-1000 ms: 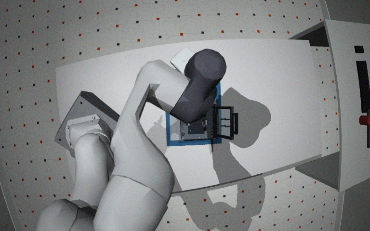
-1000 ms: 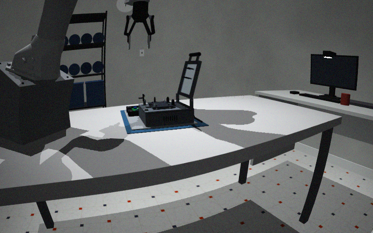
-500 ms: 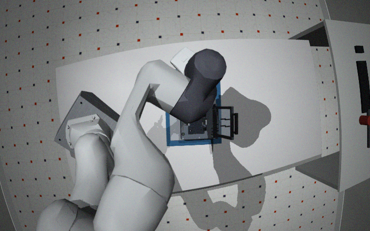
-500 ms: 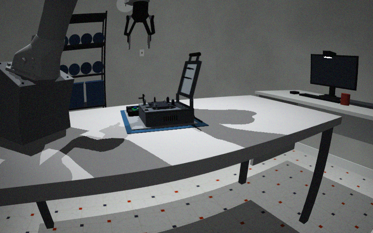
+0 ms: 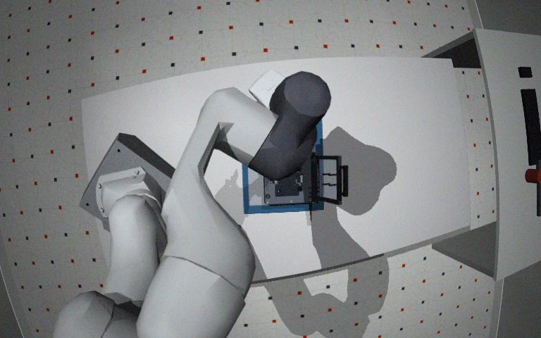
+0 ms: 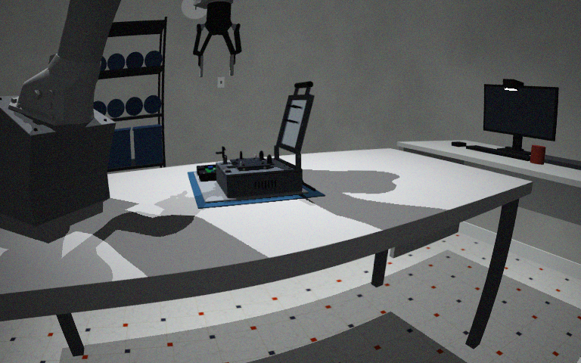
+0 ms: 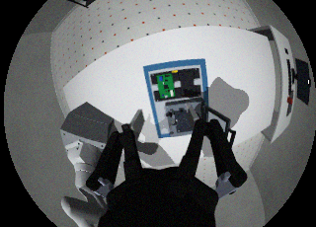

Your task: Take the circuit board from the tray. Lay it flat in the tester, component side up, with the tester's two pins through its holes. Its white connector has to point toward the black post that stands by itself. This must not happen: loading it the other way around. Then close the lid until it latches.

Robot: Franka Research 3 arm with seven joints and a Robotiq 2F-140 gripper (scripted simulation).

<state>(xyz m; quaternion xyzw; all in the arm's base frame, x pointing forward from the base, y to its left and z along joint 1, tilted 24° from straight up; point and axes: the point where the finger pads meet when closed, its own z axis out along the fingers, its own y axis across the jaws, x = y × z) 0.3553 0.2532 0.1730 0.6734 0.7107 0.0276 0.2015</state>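
Right now the green circuit board is 31 cm below my hand. Also, from my hand: see-through lid (19 cm ahead, 17 cm to the right, 15 cm below).
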